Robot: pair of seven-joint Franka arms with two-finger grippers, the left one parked.
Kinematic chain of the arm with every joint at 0, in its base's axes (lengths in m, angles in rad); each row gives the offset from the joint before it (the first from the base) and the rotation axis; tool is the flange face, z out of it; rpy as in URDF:
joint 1: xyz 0 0 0.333 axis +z
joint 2: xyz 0 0 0 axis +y
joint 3: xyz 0 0 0.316 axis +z
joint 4: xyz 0.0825 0 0 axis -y
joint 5: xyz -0.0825 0 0.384 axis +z
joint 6: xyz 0 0 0 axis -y
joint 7: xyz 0.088 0 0 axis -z
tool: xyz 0 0 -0.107 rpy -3.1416 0 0
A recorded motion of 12 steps. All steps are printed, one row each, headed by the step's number.
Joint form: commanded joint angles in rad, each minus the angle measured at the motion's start. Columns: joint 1, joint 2, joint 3, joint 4, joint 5, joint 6, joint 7.
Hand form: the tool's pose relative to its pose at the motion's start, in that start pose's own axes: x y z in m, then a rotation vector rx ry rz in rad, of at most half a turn. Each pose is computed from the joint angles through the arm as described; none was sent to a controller.
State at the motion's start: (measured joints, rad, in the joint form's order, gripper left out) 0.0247 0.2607 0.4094 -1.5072 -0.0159 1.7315 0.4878
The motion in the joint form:
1: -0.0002 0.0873 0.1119 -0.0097 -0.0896 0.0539 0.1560
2: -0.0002 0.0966 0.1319 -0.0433 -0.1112 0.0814 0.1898
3: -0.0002 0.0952 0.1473 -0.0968 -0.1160 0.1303 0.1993
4: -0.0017 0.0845 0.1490 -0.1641 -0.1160 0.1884 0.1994
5: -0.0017 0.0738 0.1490 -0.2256 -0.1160 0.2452 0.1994
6: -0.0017 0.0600 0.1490 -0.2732 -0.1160 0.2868 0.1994
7: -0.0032 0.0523 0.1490 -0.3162 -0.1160 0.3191 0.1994
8: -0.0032 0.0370 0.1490 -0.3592 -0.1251 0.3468 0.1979
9: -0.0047 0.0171 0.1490 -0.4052 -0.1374 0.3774 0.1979
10: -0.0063 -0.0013 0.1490 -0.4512 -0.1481 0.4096 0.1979
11: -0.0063 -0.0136 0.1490 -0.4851 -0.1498 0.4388 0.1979
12: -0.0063 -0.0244 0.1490 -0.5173 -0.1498 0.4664 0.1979
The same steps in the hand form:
1: -0.0064 -0.0489 0.0477 -0.0328 -0.0113 0.0356
2: -0.0120 -0.0573 0.0657 -0.0479 -0.0143 0.0418
3: -0.0206 -0.0652 0.0853 -0.0481 -0.0156 0.0286
4: -0.0281 -0.0655 0.1058 -0.0496 -0.0137 0.0198
5: -0.0356 -0.0651 0.1238 -0.0489 -0.0084 0.0119
6: -0.0425 -0.0643 0.1348 -0.0492 -0.0008 0.0057
7: -0.0486 -0.0618 0.1476 -0.0530 -0.0027 0.0020
8: -0.0562 -0.0593 0.1567 -0.0653 0.0040 -0.0094
9: -0.0640 -0.0555 0.1644 -0.0790 0.0166 -0.0203
10: -0.0719 -0.0515 0.1727 -0.0903 0.0278 -0.0307
11: -0.0778 -0.0495 0.1791 -0.0911 0.0355 -0.0363
12: -0.0836 -0.0473 0.1855 -0.0909 0.0410 -0.0407

